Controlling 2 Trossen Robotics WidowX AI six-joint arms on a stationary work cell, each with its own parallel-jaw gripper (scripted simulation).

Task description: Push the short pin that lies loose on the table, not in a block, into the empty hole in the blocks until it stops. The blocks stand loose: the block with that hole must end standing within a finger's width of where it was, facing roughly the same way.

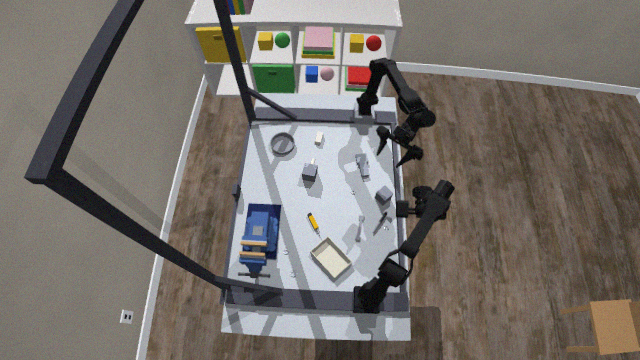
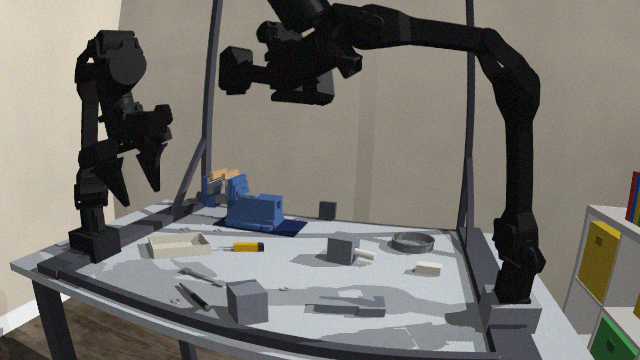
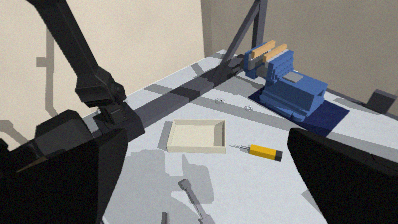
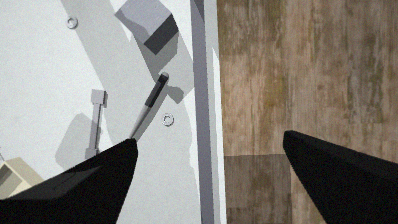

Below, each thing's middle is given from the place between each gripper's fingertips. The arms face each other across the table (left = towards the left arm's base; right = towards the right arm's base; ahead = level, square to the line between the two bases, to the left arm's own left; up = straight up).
The cream tray point(image 2: 195, 244) is 200 mm behind my left hand, 290 mm to the right of it and 370 mm below it. The rest, counted from my left hand: grey round dish point(image 2: 418, 240) 450 mm behind, 260 mm to the left, 360 mm below.
Now: right hand 31 cm past the cream tray, 24 cm above it and 13 cm to the left of it. From my right hand the other things lie so: grey round dish (57 cm behind, 42 cm to the left, 23 cm below).
